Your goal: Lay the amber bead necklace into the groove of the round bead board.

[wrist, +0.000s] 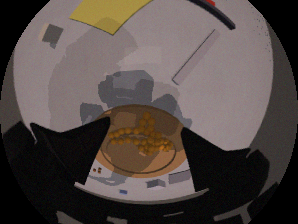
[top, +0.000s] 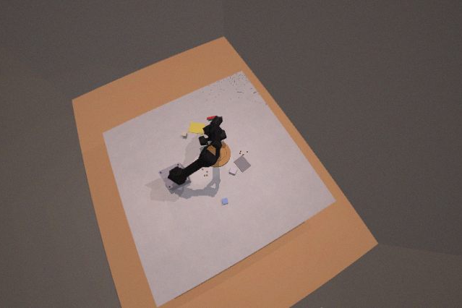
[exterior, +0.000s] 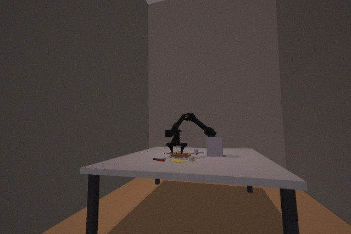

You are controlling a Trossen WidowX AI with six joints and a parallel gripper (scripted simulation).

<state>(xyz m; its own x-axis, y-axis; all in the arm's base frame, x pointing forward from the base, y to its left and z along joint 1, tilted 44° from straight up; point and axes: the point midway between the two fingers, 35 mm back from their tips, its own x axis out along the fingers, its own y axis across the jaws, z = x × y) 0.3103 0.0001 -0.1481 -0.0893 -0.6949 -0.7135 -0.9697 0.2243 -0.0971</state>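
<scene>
Now: gripper tip 20 mm past the round bead board, 80 mm to the left of it and 20 mm above it. The rest, counted from my gripper tip: thin grey bar (80 mm ahead, 90 mm to the left, 20 mm below); then yellow pad (50 mm behind, 190 mm to the left, 20 mm below); then red-handled tool (100 mm ahead, 200 mm to the left, 20 mm below).
</scene>
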